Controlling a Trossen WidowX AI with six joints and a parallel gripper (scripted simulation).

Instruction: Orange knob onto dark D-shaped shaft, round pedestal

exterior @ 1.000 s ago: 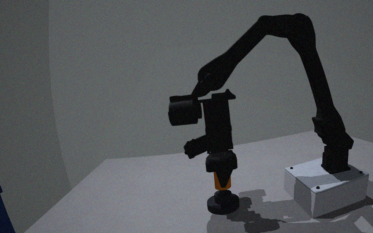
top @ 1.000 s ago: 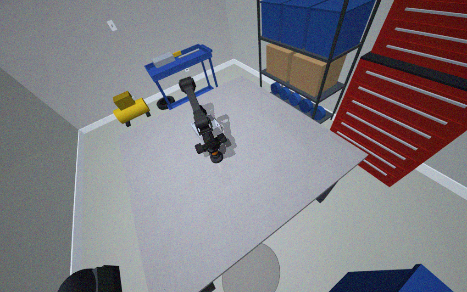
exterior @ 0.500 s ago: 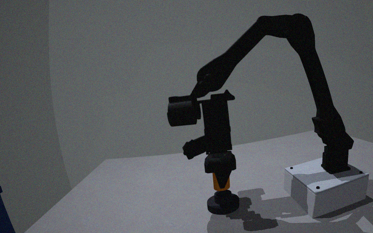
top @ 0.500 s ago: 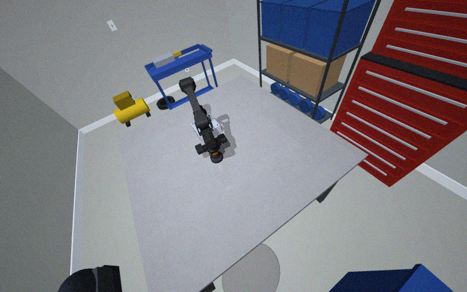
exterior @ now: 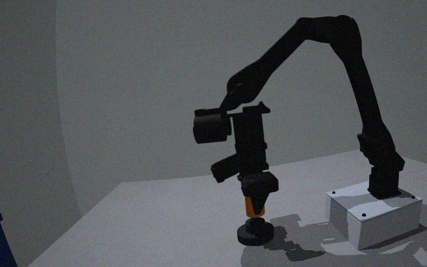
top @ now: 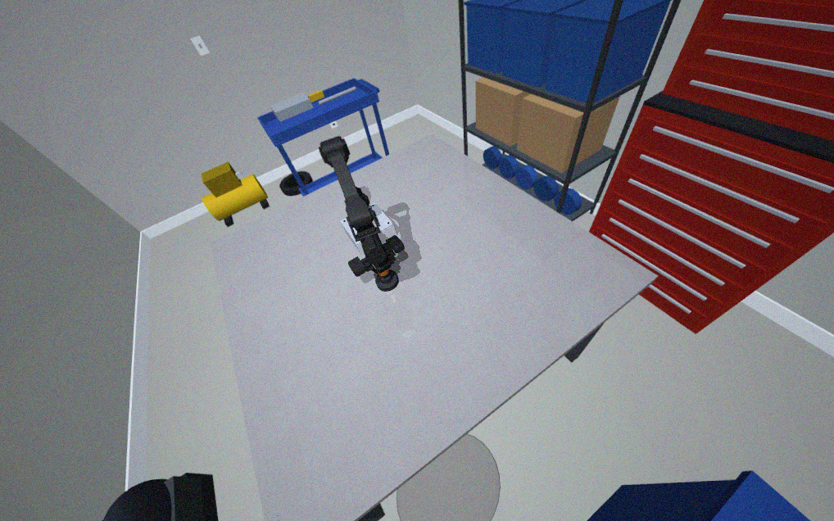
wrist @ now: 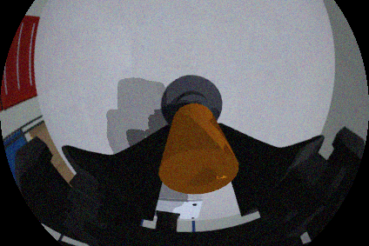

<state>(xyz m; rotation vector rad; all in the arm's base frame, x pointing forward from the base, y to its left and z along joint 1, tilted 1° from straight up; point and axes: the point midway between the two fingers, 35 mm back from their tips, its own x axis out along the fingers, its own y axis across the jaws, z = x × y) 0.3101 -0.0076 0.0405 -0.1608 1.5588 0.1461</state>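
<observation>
Right now the orange knob is 2 cm above my gripper tip. Also, from my gripper tip: dark round pedestal: 4 cm below.
</observation>
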